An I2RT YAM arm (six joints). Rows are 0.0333 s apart.
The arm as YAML. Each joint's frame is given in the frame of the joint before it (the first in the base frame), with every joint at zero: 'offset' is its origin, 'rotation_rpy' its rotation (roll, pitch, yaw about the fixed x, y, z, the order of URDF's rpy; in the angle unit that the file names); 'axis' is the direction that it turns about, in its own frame. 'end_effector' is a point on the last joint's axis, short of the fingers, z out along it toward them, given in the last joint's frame.
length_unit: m
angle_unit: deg
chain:
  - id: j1
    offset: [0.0, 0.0, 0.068]
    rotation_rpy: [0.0, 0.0, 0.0]
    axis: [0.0, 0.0, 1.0]
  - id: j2
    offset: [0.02, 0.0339, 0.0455]
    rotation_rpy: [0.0, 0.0, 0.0]
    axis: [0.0, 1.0, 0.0]
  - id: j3
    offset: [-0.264, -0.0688, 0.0]
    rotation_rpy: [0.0, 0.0, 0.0]
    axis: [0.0, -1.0, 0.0]
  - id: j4
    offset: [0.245, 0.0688, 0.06]
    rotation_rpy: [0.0, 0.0, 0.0]
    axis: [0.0, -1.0, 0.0]
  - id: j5
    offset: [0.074, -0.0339, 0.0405]
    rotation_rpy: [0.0, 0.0, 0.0]
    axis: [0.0, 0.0, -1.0]
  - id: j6
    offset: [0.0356, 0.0, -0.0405]
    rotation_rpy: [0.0, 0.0, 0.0]
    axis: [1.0, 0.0, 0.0]
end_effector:
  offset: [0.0, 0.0, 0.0]
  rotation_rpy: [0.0, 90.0, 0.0]
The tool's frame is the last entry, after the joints.
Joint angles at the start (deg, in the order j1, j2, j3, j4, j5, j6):
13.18, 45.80, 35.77, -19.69, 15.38, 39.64
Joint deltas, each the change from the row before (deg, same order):
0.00, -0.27, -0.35, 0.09, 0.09, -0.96
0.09, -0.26, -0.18, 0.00, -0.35, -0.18
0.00, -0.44, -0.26, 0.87, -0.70, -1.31
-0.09, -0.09, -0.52, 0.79, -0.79, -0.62
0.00, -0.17, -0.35, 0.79, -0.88, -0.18
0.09, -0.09, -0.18, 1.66, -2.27, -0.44
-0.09, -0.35, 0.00, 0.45, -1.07, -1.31
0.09, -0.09, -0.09, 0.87, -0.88, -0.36
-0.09, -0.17, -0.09, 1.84, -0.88, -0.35
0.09, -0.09, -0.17, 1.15, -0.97, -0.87
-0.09, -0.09, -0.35, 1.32, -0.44, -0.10
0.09, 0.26, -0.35, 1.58, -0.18, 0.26
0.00, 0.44, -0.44, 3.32, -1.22, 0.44
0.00, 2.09, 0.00, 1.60, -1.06, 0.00
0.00, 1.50, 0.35, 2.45, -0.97, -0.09
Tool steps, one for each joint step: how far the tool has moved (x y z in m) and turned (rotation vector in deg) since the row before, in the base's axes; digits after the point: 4 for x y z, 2 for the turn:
-0.0008, -0.0003, -0.0012, -0.88, 0.05, 0.38
-0.0008, 0.0003, -0.0004, 0.03, -0.03, 0.48
-0.0005, 0.0003, 0.0010, -0.58, -0.87, 1.23
0.0002, 0.0002, -0.0016, -0.10, -0.24, 0.89
0.0000, 0.0006, -0.0004, 0.38, -0.50, 0.86
0.0009, 0.0019, 0.0018, 0.96, -1.30, 2.31
-0.0005, 0.0003, 0.0017, -0.55, -0.72, 1.43
0.0003, 0.0009, 0.0012, 0.23, -0.78, 1.04
0.0009, 0.0005, 0.0031, 0.46, -1.81, 0.86
0.0004, 0.0010, 0.0012, -0.21, -1.04, 1.31
0.0005, 0.0001, 0.0004, 0.30, -1.01, 0.36
0.0015, 0.0008, -0.0001, 0.52, -0.90, 0.17
0.0028, 0.0014, 0.0020, 1.34, -2.23, 1.02
0.0064, 0.0022, -0.0034, 0.19, 0.55, 1.01
0.0055, 0.0019, 0.0020, 0.49, -1.22, 0.95

